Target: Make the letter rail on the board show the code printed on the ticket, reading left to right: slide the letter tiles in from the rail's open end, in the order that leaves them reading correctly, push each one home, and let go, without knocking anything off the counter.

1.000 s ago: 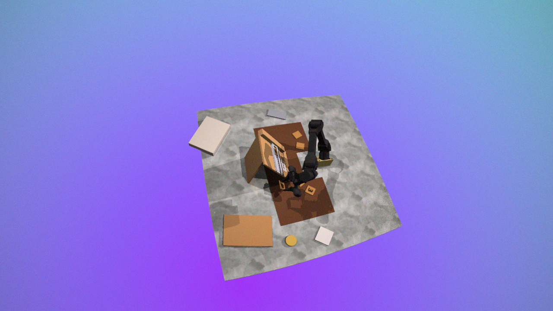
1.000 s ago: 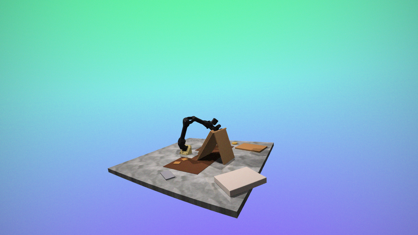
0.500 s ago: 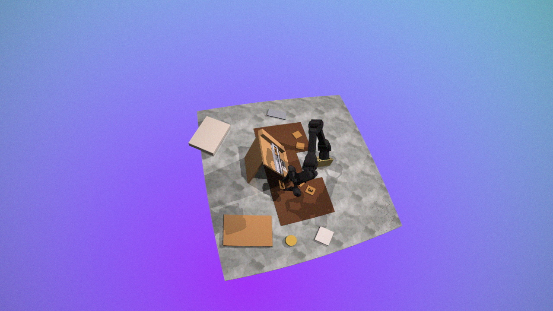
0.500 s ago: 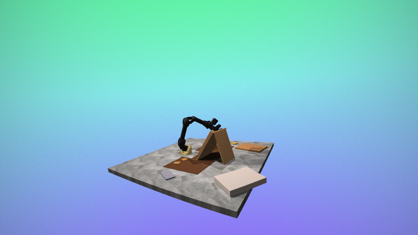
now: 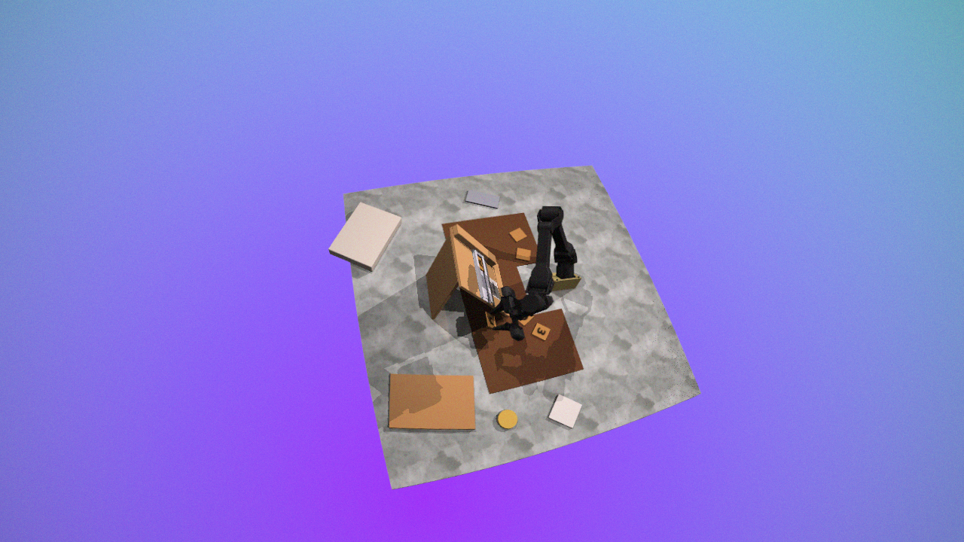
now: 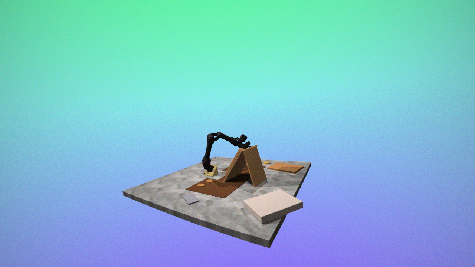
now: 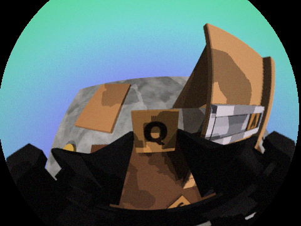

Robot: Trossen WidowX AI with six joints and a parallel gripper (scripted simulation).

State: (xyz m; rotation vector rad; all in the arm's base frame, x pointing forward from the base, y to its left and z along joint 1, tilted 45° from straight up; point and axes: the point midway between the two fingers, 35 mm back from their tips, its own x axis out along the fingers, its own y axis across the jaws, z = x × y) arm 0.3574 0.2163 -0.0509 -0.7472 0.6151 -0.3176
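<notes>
My gripper tip is 6 cm past the white ticket, 17 cm to the left of it and 8 cm above it. The rest, counted from my gripper tip: orange panel: 24 cm ahead, 21 cm to the left, 16 cm below; then brown mat: 18 cm behind, 18 cm to the right, 16 cm below; then yellow disc: 1 cm behind, 32 cm to the left, 15 cm below.
</notes>
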